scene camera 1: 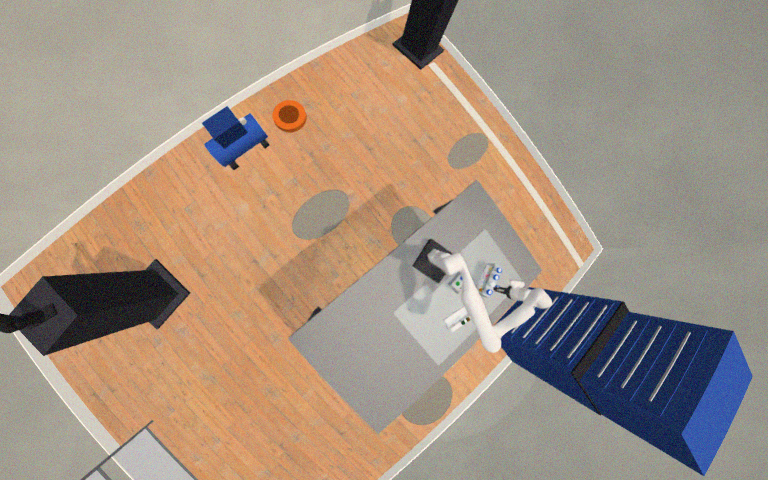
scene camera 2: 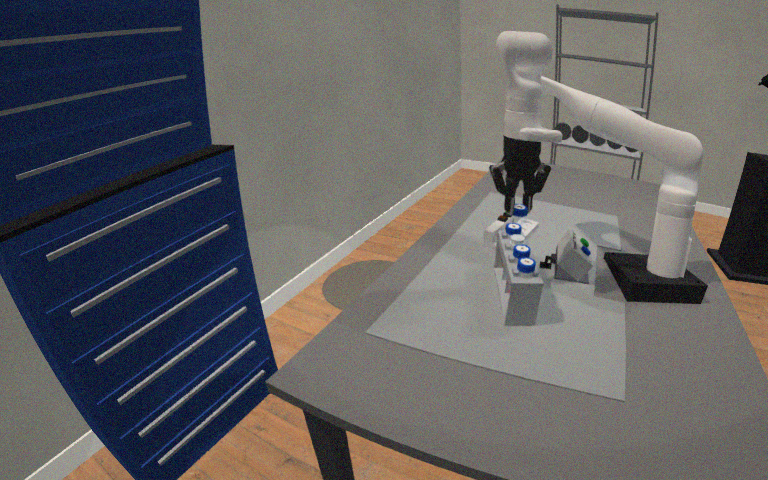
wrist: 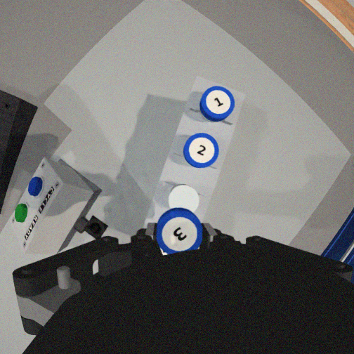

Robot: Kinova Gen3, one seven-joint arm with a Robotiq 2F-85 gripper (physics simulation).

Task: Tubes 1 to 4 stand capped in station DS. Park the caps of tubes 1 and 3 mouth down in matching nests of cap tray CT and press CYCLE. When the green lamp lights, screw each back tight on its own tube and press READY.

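Frame: origin at the arm's base, x ahead, y left, z up, level; metres.
Seen in the pictures: gripper, fingertip midpoint: [scene camera 1: 496, 289] [scene camera 2: 517, 213]; arm's base, origin of the base link: [scene camera 1: 435, 256] [scene camera 2: 663, 271].
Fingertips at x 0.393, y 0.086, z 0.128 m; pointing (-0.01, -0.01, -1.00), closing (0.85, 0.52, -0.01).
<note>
Offsets run from my fingertips to a thing's top centre. "pt": to the spot under its first point.
My gripper [scene camera 1: 501, 290] [scene camera 2: 519, 208] [wrist: 177, 235] is shut on the blue cap 3 {dx -0.003, dy +0.005, dz +0.016 m} [scene camera 2: 519, 210] [wrist: 179, 231], number face up, held above the far end of station DS {dx -0.011, dy +0.048, dz -0.060 m} [scene camera 2: 523, 302] [wrist: 191, 175]. Tube 3 {dx -0.006, dy +0.022, dz -0.044 m} [scene camera 2: 517, 240] [wrist: 183, 199] stands uncapped, its white top showing. Cap 1 {dx -0.029, dy +0.124, dz -0.042 m} [scene camera 2: 526, 264] [wrist: 217, 103] and cap 2 {dx -0.017, dy +0.073, dz -0.042 m} [scene camera 2: 521, 250] [wrist: 201, 150] sit on their tubes. Cap 4 {dx +0.006, dy -0.028, dz -0.042 m} [scene camera 2: 513, 228] is on its tube, hidden in the wrist view. Cap tray CT {dx +0.009, dy -0.249, dz -0.109 m} [scene camera 1: 451, 320] [scene camera 2: 529, 228] lies beyond the station; its nests are too small to read.
The button box {dx -0.153, dy -0.096, dz -0.079 m} [scene camera 1: 456, 283] [scene camera 2: 570, 264] [wrist: 72, 205] stands beside the station, with blue CYCLE button [wrist: 35, 186] and green READY button [wrist: 20, 213]. A small black part {pt dx -0.086, dy -0.096, dz -0.153 m} [scene camera 2: 546, 262] [wrist: 95, 227] sticks out towards the station. The black arm base [scene camera 2: 651, 283] and blue drawer cabinet [scene camera 1: 600, 339] are nearby.
</note>
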